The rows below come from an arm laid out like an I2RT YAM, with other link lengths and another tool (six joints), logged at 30 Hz.
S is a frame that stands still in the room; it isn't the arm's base.
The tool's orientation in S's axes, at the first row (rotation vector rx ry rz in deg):
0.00 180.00 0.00
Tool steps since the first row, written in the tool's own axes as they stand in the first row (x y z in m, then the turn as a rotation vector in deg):
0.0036 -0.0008 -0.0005 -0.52 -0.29 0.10
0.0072 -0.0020 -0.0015 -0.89 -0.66 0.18
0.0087 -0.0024 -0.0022 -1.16 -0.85 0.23
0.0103 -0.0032 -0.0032 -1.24 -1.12 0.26
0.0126 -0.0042 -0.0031 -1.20 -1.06 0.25
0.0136 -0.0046 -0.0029 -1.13 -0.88 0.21
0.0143 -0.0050 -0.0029 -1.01 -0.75 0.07
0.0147 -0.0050 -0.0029 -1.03 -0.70 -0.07
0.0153 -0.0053 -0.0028 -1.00 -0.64 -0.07
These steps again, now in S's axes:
-0.0036 -0.0008 0.0005 0.52 -0.29 -0.10
-0.0072 -0.0020 0.0015 0.89 -0.66 -0.18
-0.0087 -0.0024 0.0022 1.16 -0.85 -0.23
-0.0103 -0.0032 0.0032 1.24 -1.12 -0.26
-0.0126 -0.0042 0.0031 1.20 -1.06 -0.25
-0.0136 -0.0046 0.0029 1.13 -0.88 -0.21
-0.0143 -0.0050 0.0029 1.01 -0.75 -0.07
-0.0147 -0.0050 0.0029 1.03 -0.70 0.07
-0.0153 -0.0053 0.0028 1.00 -0.64 0.07

